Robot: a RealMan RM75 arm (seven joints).
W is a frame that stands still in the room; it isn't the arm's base.
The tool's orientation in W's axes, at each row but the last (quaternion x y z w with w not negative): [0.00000, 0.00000, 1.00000, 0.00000]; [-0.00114, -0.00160, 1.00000, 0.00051]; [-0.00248, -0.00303, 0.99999, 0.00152]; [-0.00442, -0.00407, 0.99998, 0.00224]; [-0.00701, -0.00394, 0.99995, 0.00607]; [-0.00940, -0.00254, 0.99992, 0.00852]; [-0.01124, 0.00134, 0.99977, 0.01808]
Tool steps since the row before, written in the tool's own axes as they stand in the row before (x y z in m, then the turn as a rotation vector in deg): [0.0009, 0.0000, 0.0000, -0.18, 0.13, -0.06]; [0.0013, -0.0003, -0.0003, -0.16, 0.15, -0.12]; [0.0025, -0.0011, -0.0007, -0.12, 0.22, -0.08]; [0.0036, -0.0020, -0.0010, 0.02, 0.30, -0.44]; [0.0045, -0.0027, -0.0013, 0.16, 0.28, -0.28]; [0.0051, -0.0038, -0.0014, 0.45, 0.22, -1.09]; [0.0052, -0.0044, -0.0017, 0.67, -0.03, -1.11]
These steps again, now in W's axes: [-0.0009, 0.0000, 0.0000, 0.18, -0.13, -0.06]; [-0.0013, 0.0003, -0.0003, 0.16, -0.15, -0.12]; [-0.0025, 0.0011, -0.0007, 0.12, -0.22, -0.08]; [-0.0036, 0.0020, -0.0010, -0.02, -0.30, -0.44]; [-0.0044, 0.0028, -0.0013, -0.16, -0.28, -0.28]; [-0.0050, 0.0039, -0.0015, -0.43, -0.21, -1.10]; [-0.0050, 0.0046, -0.0018, -0.64, 0.05, -1.12]
